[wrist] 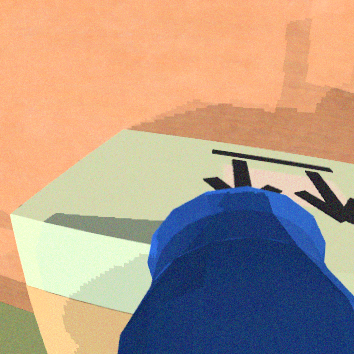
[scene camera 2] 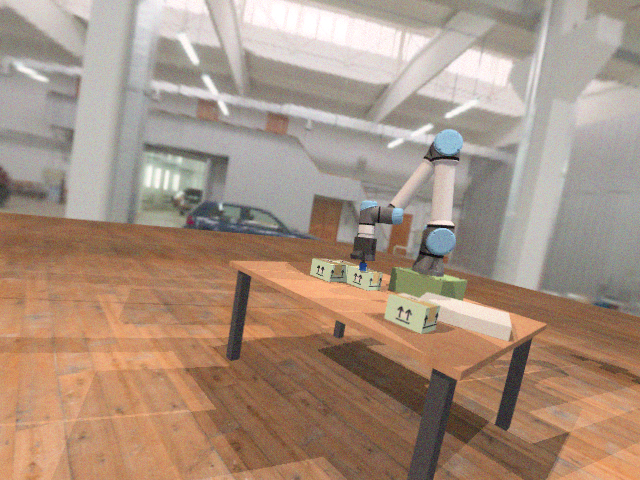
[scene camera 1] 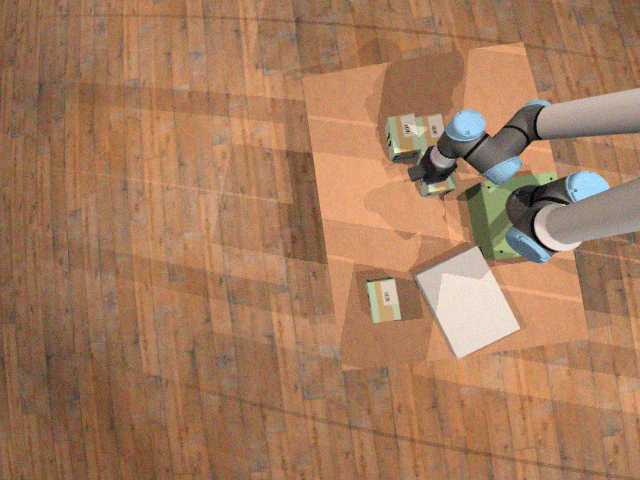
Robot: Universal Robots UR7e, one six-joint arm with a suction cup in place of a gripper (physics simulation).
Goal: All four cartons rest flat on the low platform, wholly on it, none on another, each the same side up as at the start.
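Frame: origin at the arm's base, x left, y ahead, z down, level; millimetres.
Seen in the pictures: hand at its tool point: (wrist: 232, 263) (scene camera 2: 362, 270); arm's base at its link origin: (scene camera 2: 427, 272) (scene camera 1: 528, 208).
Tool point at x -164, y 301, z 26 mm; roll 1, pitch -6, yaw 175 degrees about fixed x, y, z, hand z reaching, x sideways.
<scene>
Offsets run from my tool point to a thing's top centre. "spot": to the spot under its first point. Level surfaces: height alone.
My suction cup (scene camera 2: 363, 266) (wrist: 242, 253) presses down on the top of a pale green carton @[dz -1, dx -17, dy -46 mm] (scene camera 1: 439, 188) (scene camera 2: 365, 279) (wrist: 116, 175) with black arrow marks, which rests on the table near the arm's base. In scene camera 1 the wrist hides the cup. Two more cartons @[dz -1, dx -175, dy +47 mm] (scene camera 1: 406, 137) @[spot: dz -1, dx -183, dy -66 mm] (scene camera 1: 435, 125) (scene camera 2: 328, 270) stand side by side just beyond it. A fourth carton @[dz -1, dx +396, dy +218 mm] (scene camera 1: 383, 300) (scene camera 2: 411, 313) stands alone near the table's front, left of the low white platform @[dz +34, dx +449, dy -74 mm] (scene camera 1: 468, 310) (scene camera 2: 478, 317). The platform carries nothing.
The wooden table @[dz +81 mm] (scene camera 1: 351, 207) (scene camera 2: 289, 289) has dark legs and stands on a plank floor. The arm is mounted on a green block (scene camera 1: 486, 216) (scene camera 2: 426, 283) between the cartons and the platform.
</scene>
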